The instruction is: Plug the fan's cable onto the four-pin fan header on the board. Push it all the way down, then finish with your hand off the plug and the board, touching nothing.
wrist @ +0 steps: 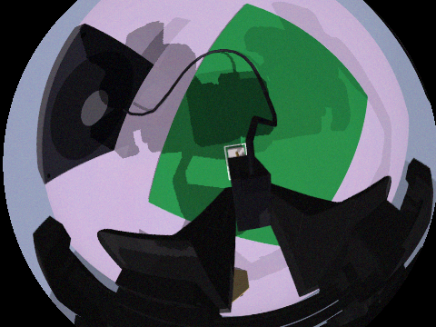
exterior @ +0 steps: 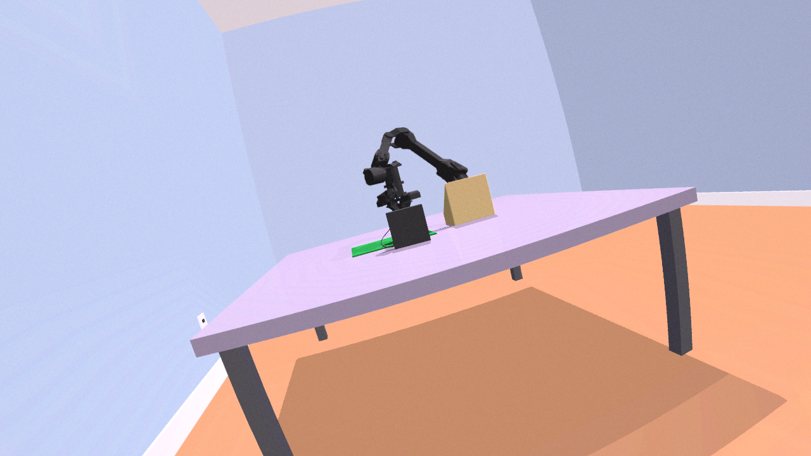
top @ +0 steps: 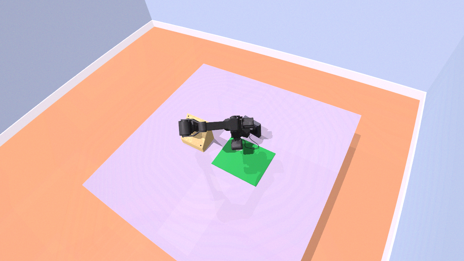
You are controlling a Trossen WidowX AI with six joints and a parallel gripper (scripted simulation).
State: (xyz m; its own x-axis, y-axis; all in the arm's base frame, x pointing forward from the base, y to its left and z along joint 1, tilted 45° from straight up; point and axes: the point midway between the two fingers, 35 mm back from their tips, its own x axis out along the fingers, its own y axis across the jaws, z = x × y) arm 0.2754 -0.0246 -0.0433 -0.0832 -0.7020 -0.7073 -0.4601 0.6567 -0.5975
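Now: the black fan plug 1 cm ahead of my gripper tip and 1 cm above it. Also, from my gripper tip: green board (5 cm ahead, 5 cm to the right, 8 cm below); then black square fan (2 cm ahead, 14 cm to the left).
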